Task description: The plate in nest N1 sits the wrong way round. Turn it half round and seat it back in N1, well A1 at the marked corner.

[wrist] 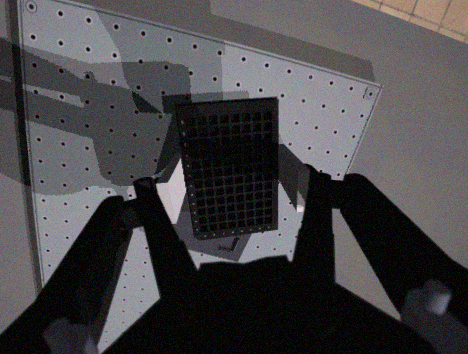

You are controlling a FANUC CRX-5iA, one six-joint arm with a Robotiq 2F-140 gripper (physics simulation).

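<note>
The plate [230, 150], a dark rectangular grid of wells, is in the middle of the wrist view, its long side running nearly up and down the picture. My gripper [231, 164] is shut on its two long sides, with a pale pad at the left and a darker pad at the right. A grey nest base [202, 243] shows partly below the plate, turned at an angle to it, with a dark corner bracket near its lower end. The plate hides the rest of it. No nest label or A1 mark can be read, and the plate's height above the base is hard to judge.
A light perforated board [320, 117] with round holes lies beneath and around the plate, with raised edges at the top and right. Arm and gripper shadows cover its left part. Grey surface surrounds the board, and a tan tiled area [430, 15] shows at the top right.
</note>
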